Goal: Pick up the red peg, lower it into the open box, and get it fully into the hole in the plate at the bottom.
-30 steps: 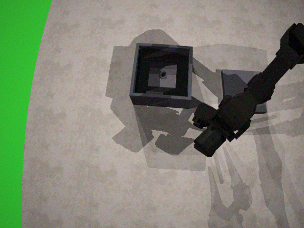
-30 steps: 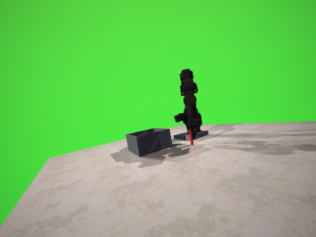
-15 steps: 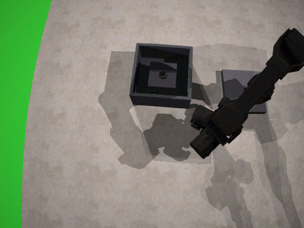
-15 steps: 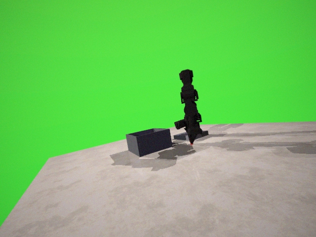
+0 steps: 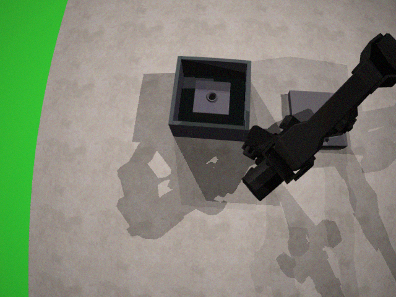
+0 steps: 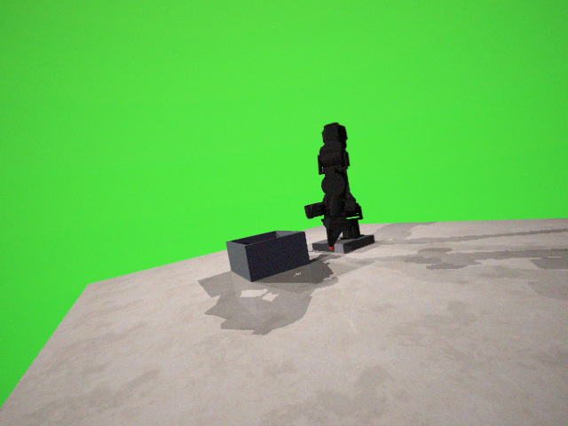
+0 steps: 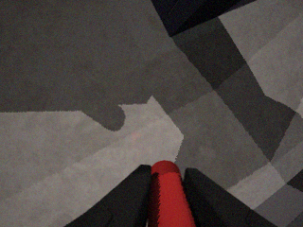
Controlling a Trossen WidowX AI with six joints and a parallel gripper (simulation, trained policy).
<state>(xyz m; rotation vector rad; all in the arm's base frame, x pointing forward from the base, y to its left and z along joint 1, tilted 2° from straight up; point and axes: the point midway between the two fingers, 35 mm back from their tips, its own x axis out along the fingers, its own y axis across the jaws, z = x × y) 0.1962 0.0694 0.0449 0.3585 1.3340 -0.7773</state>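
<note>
Now: the plate 160 mm to the right of my gripper tip and 120 mm ahead of it. The rest, counted from my gripper tip: dark box 160 mm to the right, 120 mm ahead, 20 mm below; red peg 30 mm above, 10 mm to the left.
</note>
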